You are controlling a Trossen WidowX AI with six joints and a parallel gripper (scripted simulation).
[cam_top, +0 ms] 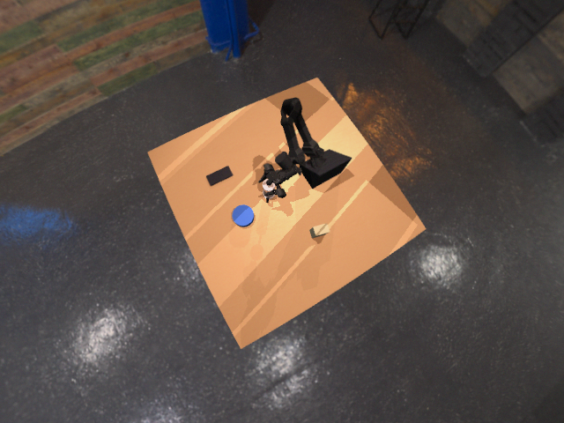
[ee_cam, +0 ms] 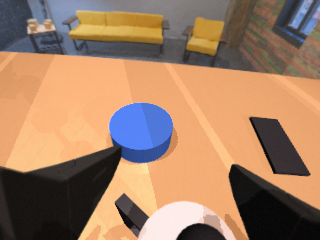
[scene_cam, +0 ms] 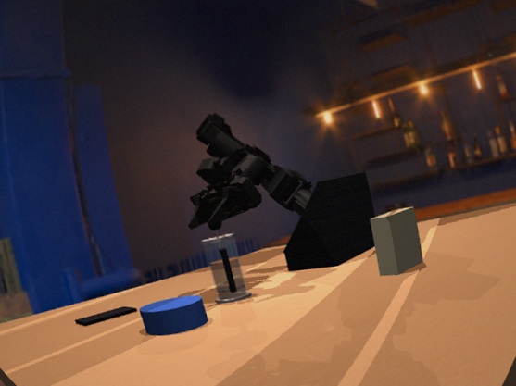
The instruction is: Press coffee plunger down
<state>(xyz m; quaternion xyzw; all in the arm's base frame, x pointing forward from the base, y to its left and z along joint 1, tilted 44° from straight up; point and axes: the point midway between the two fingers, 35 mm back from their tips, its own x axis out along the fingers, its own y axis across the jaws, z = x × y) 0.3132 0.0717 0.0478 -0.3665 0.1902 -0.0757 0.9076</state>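
The coffee press lies 90 mm below my gripper tip and 40 mm behind it.
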